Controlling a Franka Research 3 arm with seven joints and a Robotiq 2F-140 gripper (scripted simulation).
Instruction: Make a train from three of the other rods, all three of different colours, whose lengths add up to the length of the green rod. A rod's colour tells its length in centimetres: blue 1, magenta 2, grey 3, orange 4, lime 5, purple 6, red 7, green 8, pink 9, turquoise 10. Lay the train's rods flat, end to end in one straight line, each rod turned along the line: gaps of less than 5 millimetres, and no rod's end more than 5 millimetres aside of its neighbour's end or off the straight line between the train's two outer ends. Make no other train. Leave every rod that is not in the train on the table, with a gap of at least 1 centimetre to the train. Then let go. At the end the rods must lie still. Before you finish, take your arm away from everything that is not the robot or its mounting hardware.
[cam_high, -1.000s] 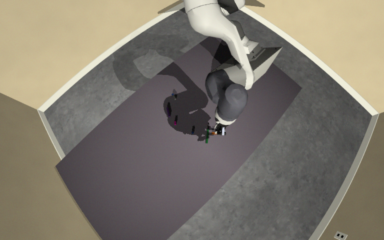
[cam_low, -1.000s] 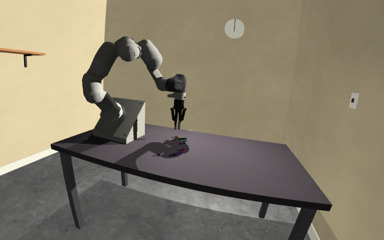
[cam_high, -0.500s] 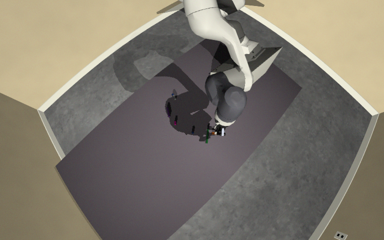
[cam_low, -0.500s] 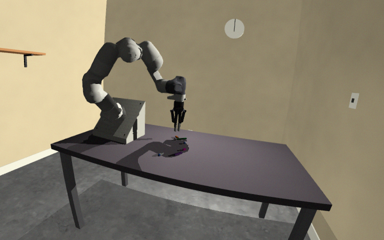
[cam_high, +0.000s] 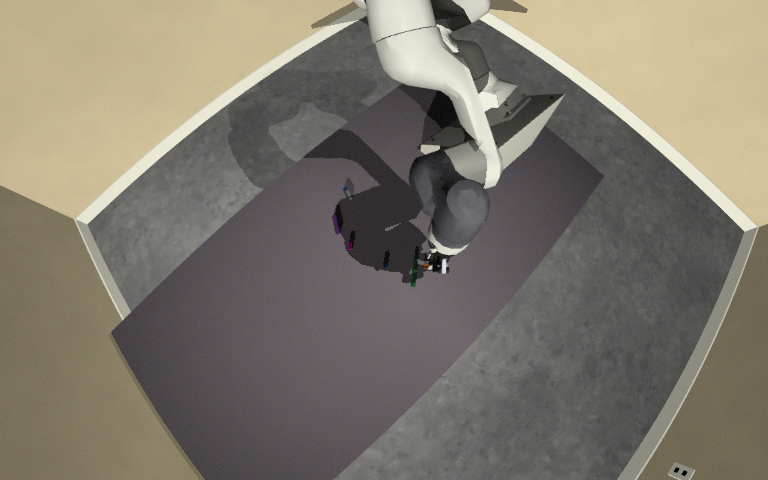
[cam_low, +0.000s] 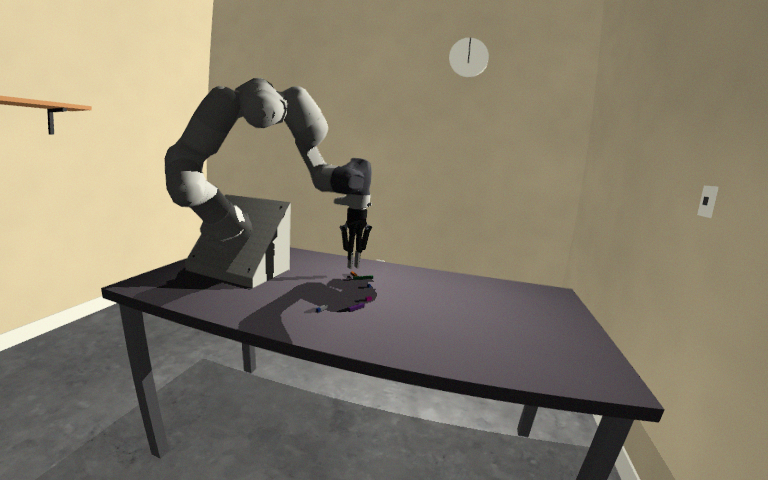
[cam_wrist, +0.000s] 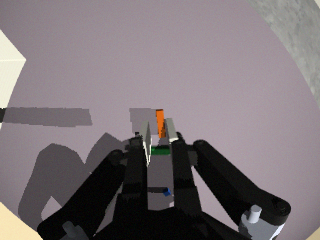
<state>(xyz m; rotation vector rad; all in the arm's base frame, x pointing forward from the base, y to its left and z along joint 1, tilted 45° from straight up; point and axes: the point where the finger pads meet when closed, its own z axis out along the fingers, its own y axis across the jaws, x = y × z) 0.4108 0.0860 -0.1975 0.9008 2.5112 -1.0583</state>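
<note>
My gripper is now 6 cm above the orange rod. The rest, counted from my hand: purple rod (13 cm ahead, 27 cm to the right, 6 cm below); green rod (5 cm ahead, 1 cm to the right, 6 cm below); magenta rod (14 cm ahead, 19 cm to the right, 6 cm below).
</note>
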